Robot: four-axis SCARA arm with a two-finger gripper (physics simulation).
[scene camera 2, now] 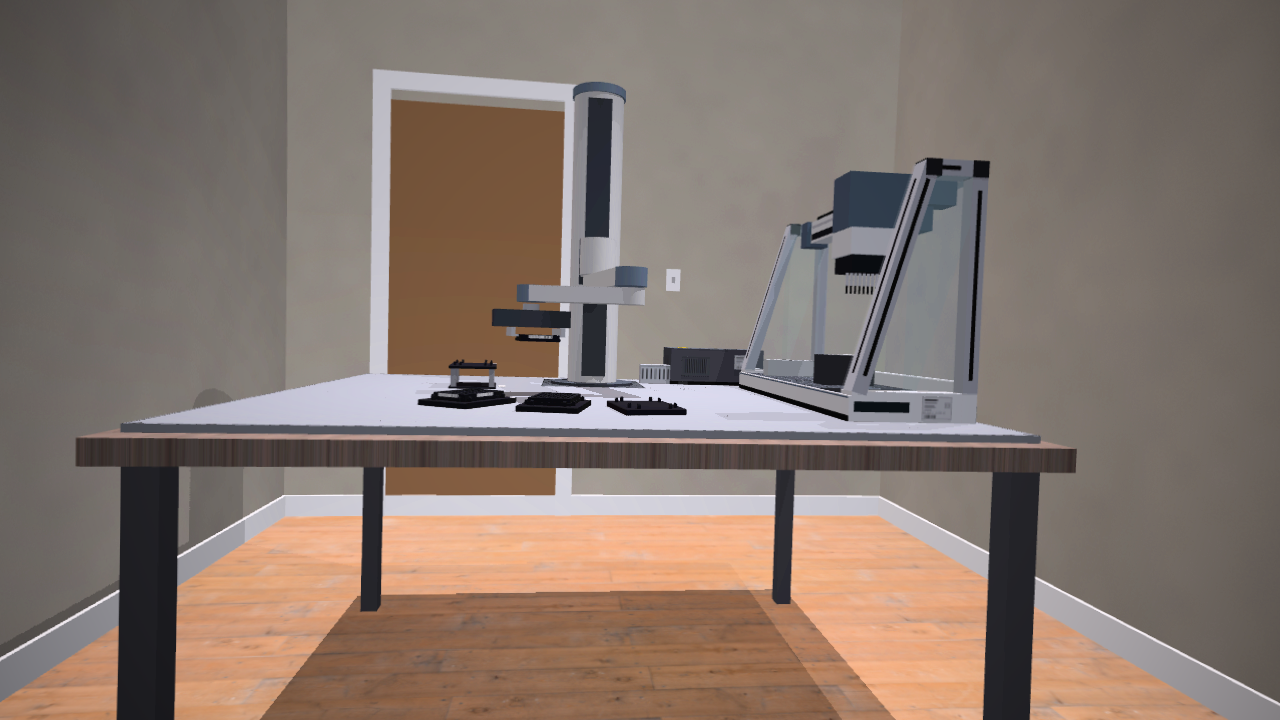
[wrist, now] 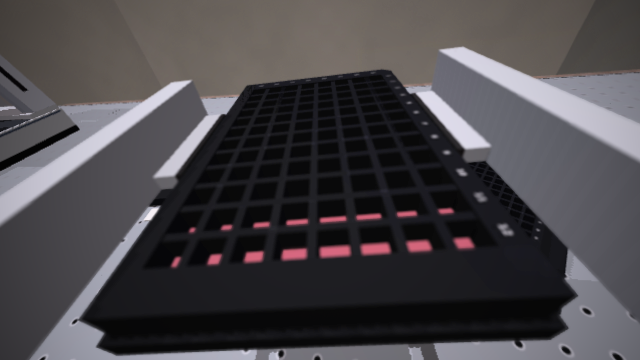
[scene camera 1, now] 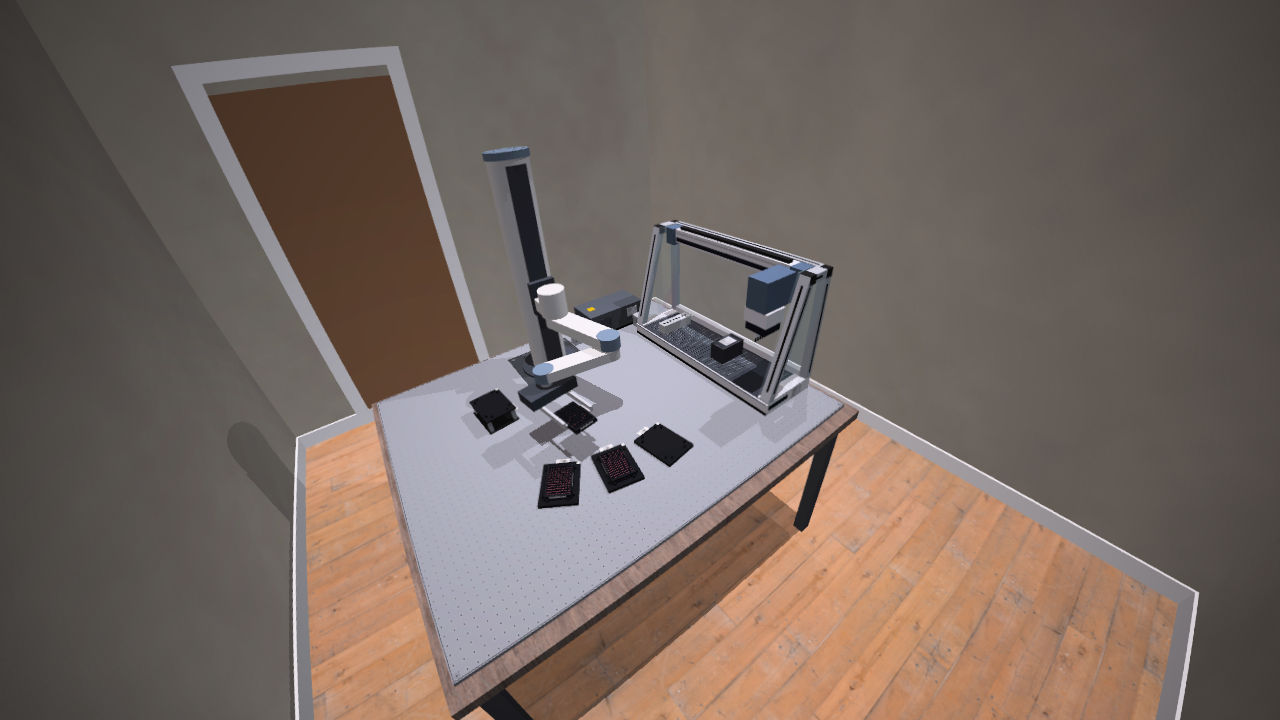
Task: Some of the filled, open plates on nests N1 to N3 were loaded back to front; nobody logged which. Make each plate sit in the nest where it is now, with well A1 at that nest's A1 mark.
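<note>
My gripper [scene camera 1: 575,416] [scene camera 2: 537,334] [wrist: 314,90] is shut on a black plate [scene camera 1: 577,419] [scene camera 2: 537,338] [wrist: 327,185], held level above the table by its long sides. Pink shows in its nearest wells; the edge marks nearest the wrist camera look like 12, 11 and 10. The front right nest [scene camera 1: 664,444] [scene camera 2: 646,408] holds no plate. A plate with pink wells [scene camera 1: 617,464] [scene camera 2: 553,399] sits in the middle nest [scene camera 1: 628,486] [scene camera 2: 552,409]. Another plate [scene camera 1: 560,480] [scene camera 2: 465,393] sits in the left nest [scene camera 1: 556,504]. Their A1 corners are too small to read.
A raised black stand [scene camera 1: 493,405] [scene camera 2: 472,365] is at the left of the table. A framed liquid-handling machine [scene camera 1: 776,358] [scene camera 2: 904,268] stands at the right. A dark box [scene camera 1: 608,308] [scene camera 2: 702,365] is at the back. The arm's column [scene camera 1: 519,232] [scene camera 2: 599,179] rises behind the held plate.
</note>
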